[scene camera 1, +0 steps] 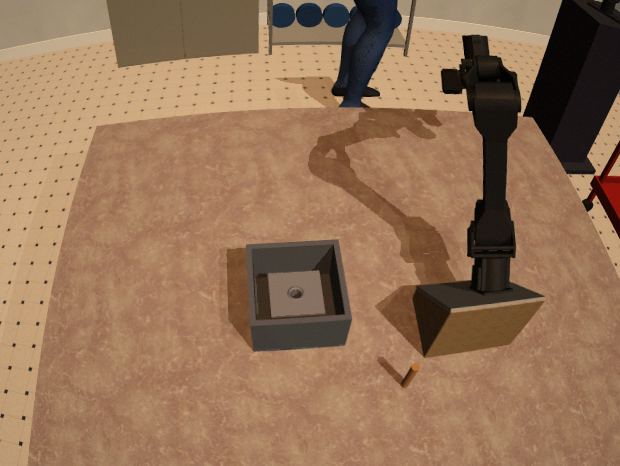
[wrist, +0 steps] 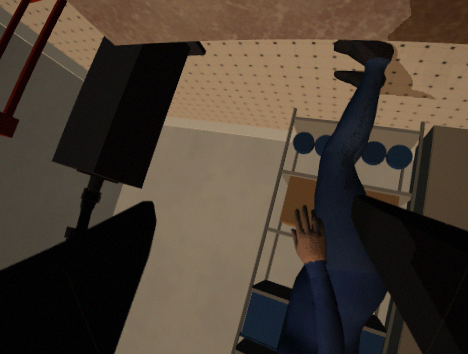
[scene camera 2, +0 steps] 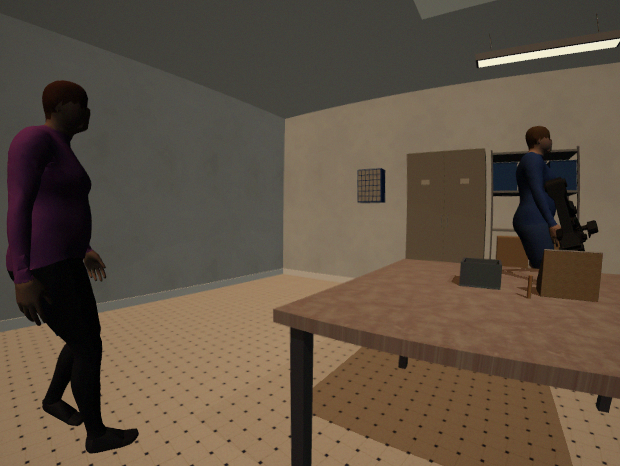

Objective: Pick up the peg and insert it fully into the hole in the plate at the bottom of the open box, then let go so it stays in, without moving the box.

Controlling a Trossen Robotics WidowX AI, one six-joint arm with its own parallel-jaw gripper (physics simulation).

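Places are measured from the arm's base along level axes (x left, y back, z up), in millimetres.
Pixels of known places: gripper, fingertip midpoint: [wrist: 254, 209]; arm's base, link origin: [scene camera 1: 491, 289] [scene camera 2: 574, 267].
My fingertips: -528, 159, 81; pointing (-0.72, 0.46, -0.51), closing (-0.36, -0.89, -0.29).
Observation:
For each thing: its middle in the pictures, then the offset to it from my fingertips, as dx, dy, dz. "*": a spot on its surface instead. Level surfaces: height alone.
- orange-brown peg, body centre: [scene camera 1: 409, 376] [scene camera 2: 529, 286] +640, -325, -146
- table, surface height: dz -186
- dark grey open box, body centre: [scene camera 1: 295, 296] [scene camera 2: 480, 272] +466, -497, -137
- light grey plate, body centre: [scene camera 1: 295, 300] +466, -497, -151
- round hole, surface spot: [scene camera 1: 295, 292] * +458, -497, -137
An orange-brown peg [scene camera 1: 410, 375] [scene camera 2: 529, 287] stands upright on the table [scene camera 1: 150, 400] [scene camera 2: 400, 310], in front of the arm's mount. The dark grey open box [scene camera 1: 300, 335] [scene camera 2: 480, 275] stands to the peg's left and farther back in the first scene view. In its bottom lies a light grey plate [scene camera 1: 281, 305] with a round hole [scene camera 1: 295, 292] near its middle. My gripper [wrist: 254, 209] is open, with nothing between its fingers in the wrist view. The arm is raised at the far right of the table, away from peg and box. The peg and box do not show in the wrist view.
The arm [scene camera 1: 495, 175] [scene camera 2: 566, 215] rises from a wooden mounting block [scene camera 1: 481, 325] [scene camera 2: 571, 275], right of the box and close behind the peg. A person in blue [scene camera 1: 368, 45] [scene camera 2: 533, 200] [wrist: 345, 210] is beyond the table's far edge, near a shelf rack [scene camera 2: 492, 200].

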